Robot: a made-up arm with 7 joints.
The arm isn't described. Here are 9 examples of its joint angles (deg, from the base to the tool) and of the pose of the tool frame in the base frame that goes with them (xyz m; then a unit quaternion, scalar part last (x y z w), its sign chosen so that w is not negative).
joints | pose
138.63 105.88 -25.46 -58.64 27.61 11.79 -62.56 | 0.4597 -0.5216 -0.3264 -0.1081 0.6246 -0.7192 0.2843
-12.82 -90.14 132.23 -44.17 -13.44 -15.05 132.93 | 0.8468 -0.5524 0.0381 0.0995 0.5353 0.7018 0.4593
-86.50 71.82 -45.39 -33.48 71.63 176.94 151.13 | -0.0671 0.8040 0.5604 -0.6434 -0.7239 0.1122 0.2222
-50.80 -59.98 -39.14 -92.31 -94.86 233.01 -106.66 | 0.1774 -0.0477 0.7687 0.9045 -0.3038 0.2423 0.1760
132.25 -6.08 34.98 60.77 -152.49 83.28 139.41 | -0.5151 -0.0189 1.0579 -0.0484 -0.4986 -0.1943 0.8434
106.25 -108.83 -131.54 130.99 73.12 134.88 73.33 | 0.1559 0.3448 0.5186 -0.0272 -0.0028 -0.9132 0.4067
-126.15 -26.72 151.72 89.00 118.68 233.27 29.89 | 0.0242 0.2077 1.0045 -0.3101 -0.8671 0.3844 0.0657
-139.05 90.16 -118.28 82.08 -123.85 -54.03 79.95 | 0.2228 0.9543 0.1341 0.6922 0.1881 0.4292 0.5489
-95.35 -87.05 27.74 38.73 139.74 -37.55 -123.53 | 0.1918 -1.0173 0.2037 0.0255 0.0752 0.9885 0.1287
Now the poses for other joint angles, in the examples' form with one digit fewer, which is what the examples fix.
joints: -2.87 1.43 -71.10 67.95 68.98 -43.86 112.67
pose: 0.277 -0.623 0.977 -0.265 0.821 0.301 0.407
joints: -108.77 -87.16 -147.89 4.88 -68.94 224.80 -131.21
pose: -0.290 -0.827 0.381 0.020 -0.908 -0.410 0.082
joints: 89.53 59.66 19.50 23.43 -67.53 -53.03 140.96
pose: 0.123 -0.823 1.043 -0.454 0.683 0.190 0.541
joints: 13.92 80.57 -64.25 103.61 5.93 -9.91 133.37
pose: -0.132 -0.717 0.639 -0.107 0.777 0.315 0.535
